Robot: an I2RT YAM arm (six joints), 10 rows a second.
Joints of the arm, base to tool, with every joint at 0 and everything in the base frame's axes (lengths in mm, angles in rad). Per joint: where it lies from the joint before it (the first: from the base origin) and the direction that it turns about. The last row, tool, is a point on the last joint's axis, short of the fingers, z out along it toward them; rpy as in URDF.
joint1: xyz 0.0 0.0 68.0 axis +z
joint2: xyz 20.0 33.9 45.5 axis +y
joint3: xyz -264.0 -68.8 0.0 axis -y
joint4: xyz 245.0 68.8 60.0 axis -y
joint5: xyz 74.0 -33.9 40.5 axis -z
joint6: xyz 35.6 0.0 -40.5 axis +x
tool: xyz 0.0 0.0 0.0 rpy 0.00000 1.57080 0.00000
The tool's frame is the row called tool.
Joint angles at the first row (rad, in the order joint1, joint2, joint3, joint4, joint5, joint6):
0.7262, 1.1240, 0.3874, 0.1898, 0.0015, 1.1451
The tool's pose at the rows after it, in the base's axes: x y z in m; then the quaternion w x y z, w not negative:
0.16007 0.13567 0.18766 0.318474 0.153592 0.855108 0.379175
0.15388 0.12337 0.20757 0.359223 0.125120 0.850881 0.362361
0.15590 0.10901 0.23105 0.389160 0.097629 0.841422 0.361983
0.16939 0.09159 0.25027 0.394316 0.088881 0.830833 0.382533
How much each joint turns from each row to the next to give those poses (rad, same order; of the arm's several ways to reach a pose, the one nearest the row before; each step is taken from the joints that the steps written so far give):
-0.0216, -0.1039, 0.0065, -0.0984, 0.0072, -0.0900
-0.0228, -0.1188, 0.0255, -0.1096, 0.0247, -0.1011
-0.0764, -0.0757, 0.0516, -0.0775, -0.0589, -0.1016
-0.1438, -0.0008, 0.0614, -0.0270, -0.1598, -0.0566

